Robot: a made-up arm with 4 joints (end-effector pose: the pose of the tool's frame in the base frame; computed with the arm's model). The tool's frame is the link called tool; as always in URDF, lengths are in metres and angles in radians.
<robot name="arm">
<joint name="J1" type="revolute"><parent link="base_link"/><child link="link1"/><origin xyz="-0.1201 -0.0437 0.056" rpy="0 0 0"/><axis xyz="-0.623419 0.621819 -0.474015"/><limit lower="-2.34" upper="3.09"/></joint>
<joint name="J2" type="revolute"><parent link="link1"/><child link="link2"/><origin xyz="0.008 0.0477 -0.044" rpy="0 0 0"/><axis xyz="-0.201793 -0.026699 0.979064"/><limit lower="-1.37" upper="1.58"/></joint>
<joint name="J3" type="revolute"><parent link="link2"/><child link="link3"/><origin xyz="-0.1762 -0.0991 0.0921" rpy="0 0 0"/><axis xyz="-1 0 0"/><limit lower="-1.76" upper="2.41"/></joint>
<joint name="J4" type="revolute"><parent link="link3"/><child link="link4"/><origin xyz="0.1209 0.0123 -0.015" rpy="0 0 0"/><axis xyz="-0.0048 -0.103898 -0.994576"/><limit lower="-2.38" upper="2.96"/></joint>
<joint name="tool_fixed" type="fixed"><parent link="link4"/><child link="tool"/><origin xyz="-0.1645 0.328 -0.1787" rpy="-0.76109 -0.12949 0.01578"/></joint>
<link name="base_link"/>
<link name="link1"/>
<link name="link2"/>
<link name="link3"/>
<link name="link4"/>
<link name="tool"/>
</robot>
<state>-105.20 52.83 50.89 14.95</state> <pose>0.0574 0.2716 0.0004 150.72 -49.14 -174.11</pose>
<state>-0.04 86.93 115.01 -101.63</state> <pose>-0.1031 -0.2940 0.4414 115.83 48.36 -34.61</pose>
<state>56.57 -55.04 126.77 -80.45</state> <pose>-0.1860 0.4482 0.1934 157.75 15.30 -155.56</pose>
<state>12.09 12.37 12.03 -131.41</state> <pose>-0.2525 -0.4755 0.1522 -13.24 6.38 139.11</pose>
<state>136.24 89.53 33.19 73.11</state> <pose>-0.4646 -0.0896 -0.0669 -151.37 36.80 -45.46</pose>
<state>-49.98 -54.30 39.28 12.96</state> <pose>-0.1349 0.3250 -0.0813 -30.96 -4.68 -38.69</pose>
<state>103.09 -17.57 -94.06 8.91</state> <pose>0.2608 0.2156 -0.0224 -32.77 -9.78 -86.29</pose>
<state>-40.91 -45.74 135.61 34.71</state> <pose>-0.2402 -0.3085 -0.3225 -143.59 -34.77 -8.84</pose>
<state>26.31 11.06 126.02 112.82</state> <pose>0.2504 -0.2129 0.1319 147.82 -26.14 102.84</pose>
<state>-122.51 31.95 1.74 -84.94</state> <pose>0.2429 0.0348 -0.1759 -141.93 20.29 164.79</pose>
